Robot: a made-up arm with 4 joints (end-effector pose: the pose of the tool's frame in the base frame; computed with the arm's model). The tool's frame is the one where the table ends. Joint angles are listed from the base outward.
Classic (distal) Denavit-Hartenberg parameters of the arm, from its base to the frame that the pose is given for. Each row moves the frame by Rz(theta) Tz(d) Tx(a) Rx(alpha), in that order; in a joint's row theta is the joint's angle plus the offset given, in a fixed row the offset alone. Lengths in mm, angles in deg.
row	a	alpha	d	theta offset
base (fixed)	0	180	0	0
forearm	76.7	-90	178.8	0
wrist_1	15.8	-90	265.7	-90
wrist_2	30.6	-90	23.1	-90
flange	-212.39	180	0	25.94
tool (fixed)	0	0	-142.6	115.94
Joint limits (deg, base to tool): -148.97..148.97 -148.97..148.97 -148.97..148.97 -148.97..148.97
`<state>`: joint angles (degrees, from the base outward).
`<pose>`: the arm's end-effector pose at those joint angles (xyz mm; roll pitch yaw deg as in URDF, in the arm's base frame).
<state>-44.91 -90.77 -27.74 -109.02</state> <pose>194.8 -281.0 10.8 90.72 -19.38 162.41</pose>
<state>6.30 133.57 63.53 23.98</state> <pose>-72.2 -83.3 -55.1 -138.77 -65.89 -159.98</pose>
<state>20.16 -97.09 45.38 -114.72</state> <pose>-94.3 -159.8 25.6 95.28 -19.58 22.47</pose>
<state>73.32 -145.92 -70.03 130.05</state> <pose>-436.8 -202.0 -361.6 -106.92 13.61 -88.92</pose>
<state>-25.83 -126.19 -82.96 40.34</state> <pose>64.2 -413.9 -302.6 -133.69 83.99 -23.39</pose>
